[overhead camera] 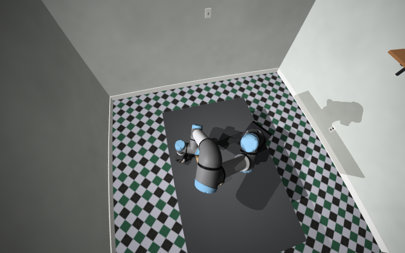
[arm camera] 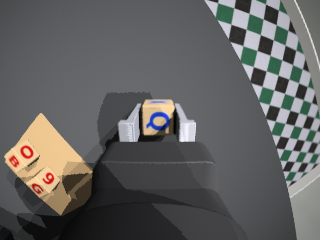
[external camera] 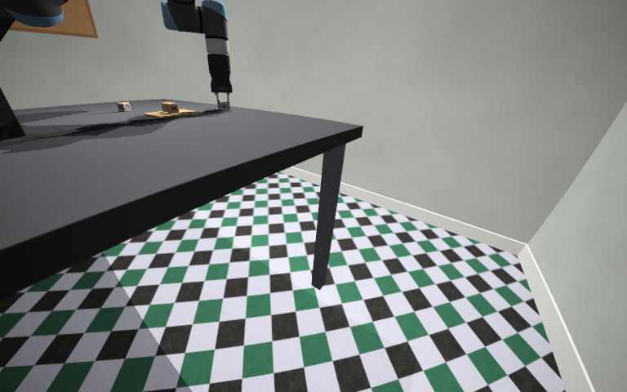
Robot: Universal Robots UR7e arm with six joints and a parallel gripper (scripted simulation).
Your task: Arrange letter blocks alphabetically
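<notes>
My gripper is now 19 cm past the G block and 5 cm to the left of it. Also, from my hand: mat: 18 cm behind, 5 cm to the right, 2 cm below.
</notes>
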